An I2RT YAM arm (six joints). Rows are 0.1 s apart.
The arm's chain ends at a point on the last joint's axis. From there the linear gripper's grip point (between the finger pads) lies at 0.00 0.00 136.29 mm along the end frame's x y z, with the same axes.
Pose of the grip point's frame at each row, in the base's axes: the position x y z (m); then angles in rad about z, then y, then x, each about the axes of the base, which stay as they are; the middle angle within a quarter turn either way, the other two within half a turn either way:
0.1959, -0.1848, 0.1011, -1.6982, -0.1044, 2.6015
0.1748, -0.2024, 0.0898, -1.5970, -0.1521, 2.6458
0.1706, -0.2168, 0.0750, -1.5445, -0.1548, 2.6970
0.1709, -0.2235, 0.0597, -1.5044, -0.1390, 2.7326
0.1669, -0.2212, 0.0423, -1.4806, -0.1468, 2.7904
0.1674, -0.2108, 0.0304, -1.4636, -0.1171, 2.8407
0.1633, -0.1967, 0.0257, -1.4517, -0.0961, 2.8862
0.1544, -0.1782, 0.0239, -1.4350, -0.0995, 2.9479
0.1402, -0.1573, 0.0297, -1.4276, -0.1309, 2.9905
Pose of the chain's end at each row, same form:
0.2101, -0.1151, 0.2174, -1.6982, -0.1044, 2.6015
0.1954, -0.1383, 0.2083, -1.5970, -0.1521, 2.6458
0.1916, -0.1589, 0.1966, -1.5445, -0.1548, 2.6970
0.1898, -0.1698, 0.1835, -1.5044, -0.1390, 2.7326
0.1868, -0.1748, 0.1689, -1.4806, -0.1468, 2.7904
0.1833, -0.1707, 0.1597, -1.4636, -0.1171, 2.8407
0.1764, -0.1624, 0.1570, -1.4517, -0.0961, 2.8862
0.1679, -0.1521, 0.1570, -1.4350, -0.0995, 2.9479
0.1580, -0.1370, 0.1633, -1.4276, -0.1309, 2.9905

